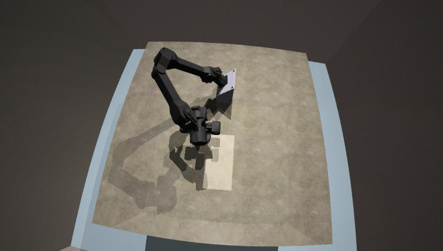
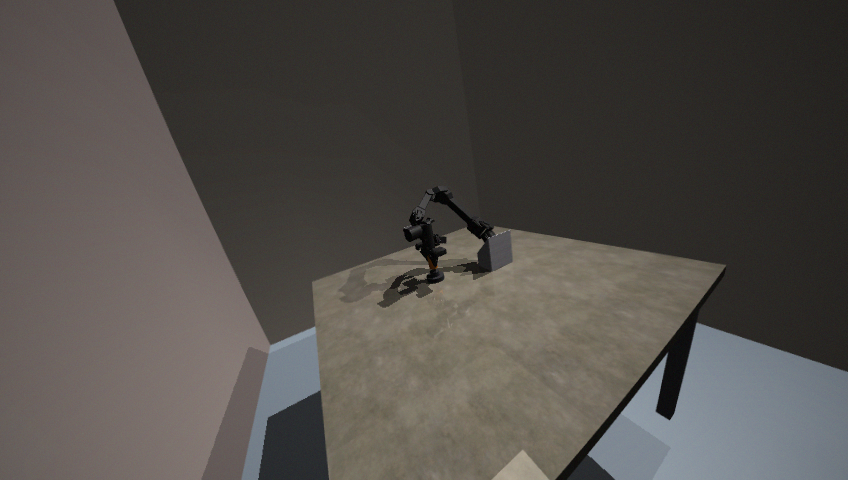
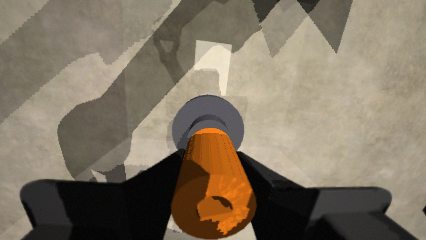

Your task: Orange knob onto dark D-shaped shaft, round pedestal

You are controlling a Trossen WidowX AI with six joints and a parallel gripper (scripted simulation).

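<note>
The orange knob lies 2 cm above my gripper tip. Round my gripper tip: pedestal (4 cm below).
</note>
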